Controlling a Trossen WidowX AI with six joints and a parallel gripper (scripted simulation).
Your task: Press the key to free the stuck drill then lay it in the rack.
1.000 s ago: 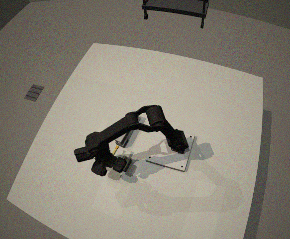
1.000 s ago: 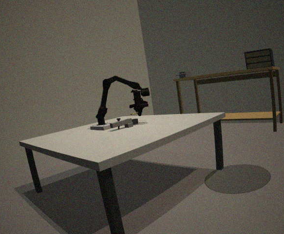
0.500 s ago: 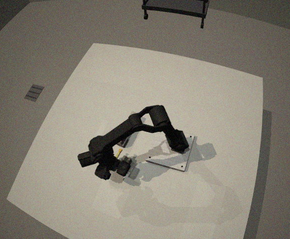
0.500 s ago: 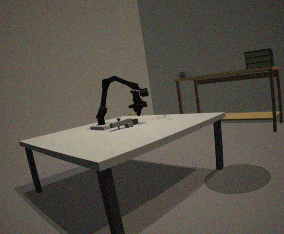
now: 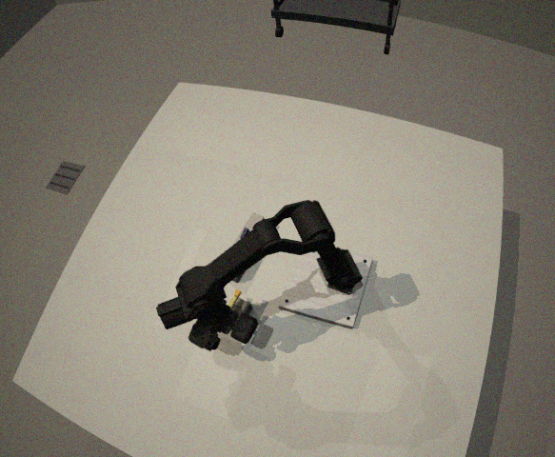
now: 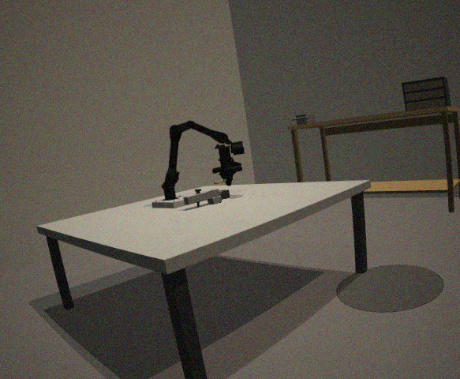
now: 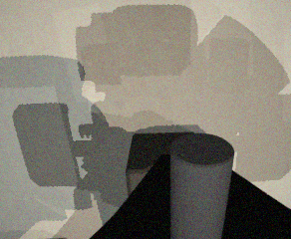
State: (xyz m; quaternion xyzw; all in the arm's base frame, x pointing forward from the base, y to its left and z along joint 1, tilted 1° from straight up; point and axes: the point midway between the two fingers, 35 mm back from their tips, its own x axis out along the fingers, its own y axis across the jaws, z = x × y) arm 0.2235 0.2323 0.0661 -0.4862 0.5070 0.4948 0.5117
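Right now the rack is 10 mm behind my gripper tip, 50 mm to the right of it and 40 mm below it. From my gripper tip the other things lie so: blue key (60 mm ahead, 240 mm to the right, 10 mm below); then grey fixture block (60 mm ahead, 220 mm to the right, 20 mm below).
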